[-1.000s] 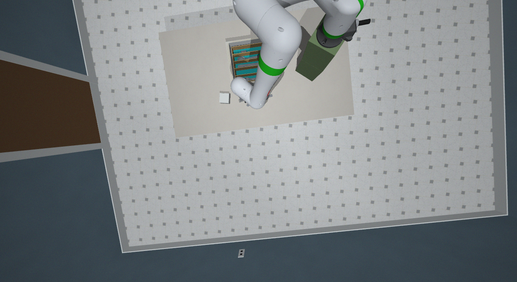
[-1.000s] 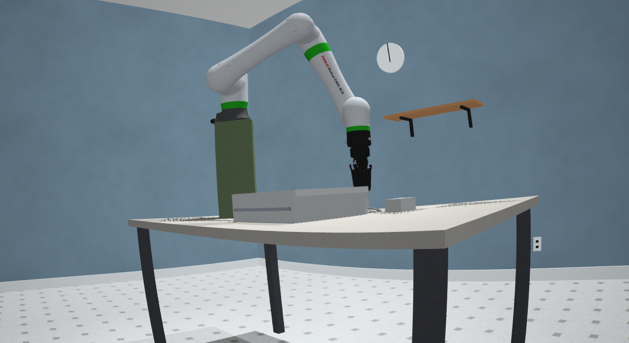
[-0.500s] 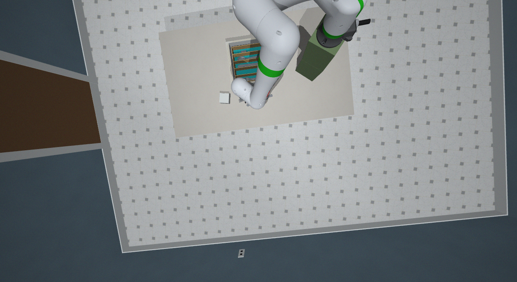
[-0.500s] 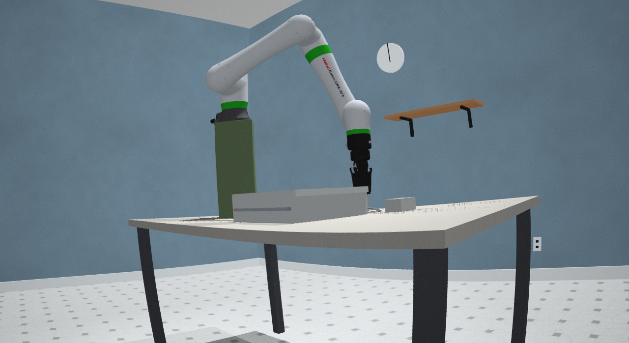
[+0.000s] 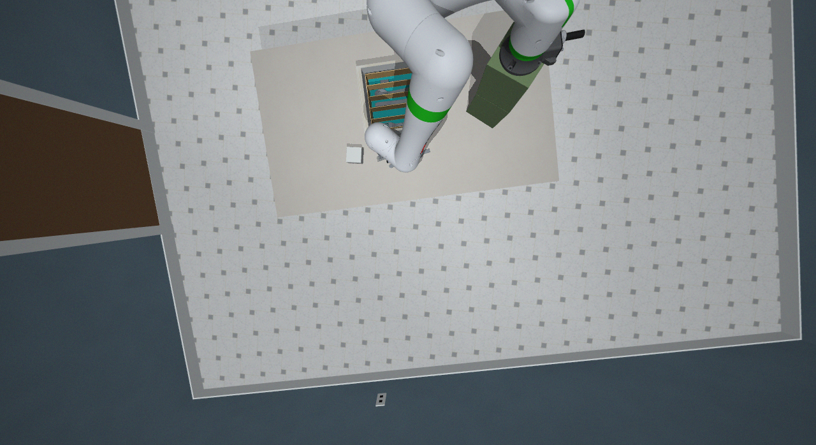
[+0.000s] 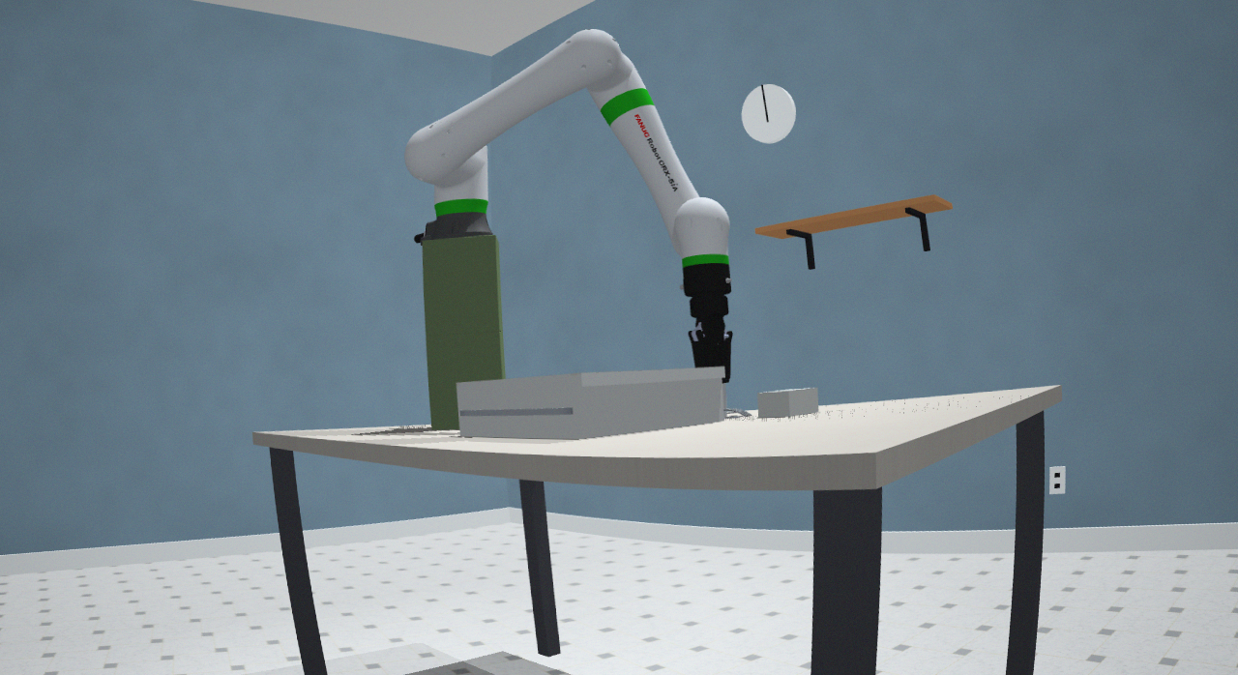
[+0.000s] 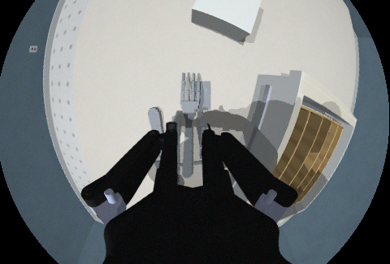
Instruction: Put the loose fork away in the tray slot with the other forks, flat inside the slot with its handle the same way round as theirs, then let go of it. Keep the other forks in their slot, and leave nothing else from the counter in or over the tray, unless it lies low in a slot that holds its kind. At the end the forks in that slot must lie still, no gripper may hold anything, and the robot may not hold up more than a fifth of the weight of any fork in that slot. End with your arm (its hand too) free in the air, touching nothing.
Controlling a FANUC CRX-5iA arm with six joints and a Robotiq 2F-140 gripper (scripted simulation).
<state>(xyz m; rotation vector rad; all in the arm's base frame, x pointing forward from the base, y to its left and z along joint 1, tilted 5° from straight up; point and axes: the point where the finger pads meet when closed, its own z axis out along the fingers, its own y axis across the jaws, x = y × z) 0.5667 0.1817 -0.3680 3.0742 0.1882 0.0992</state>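
My gripper is now 27 cm to the left of the cutlery tray, 7 cm past it and 2 cm below it. From my hand the other things lie so: white box: 19 cm ahead, 2 cm to the right, 1 cm below.
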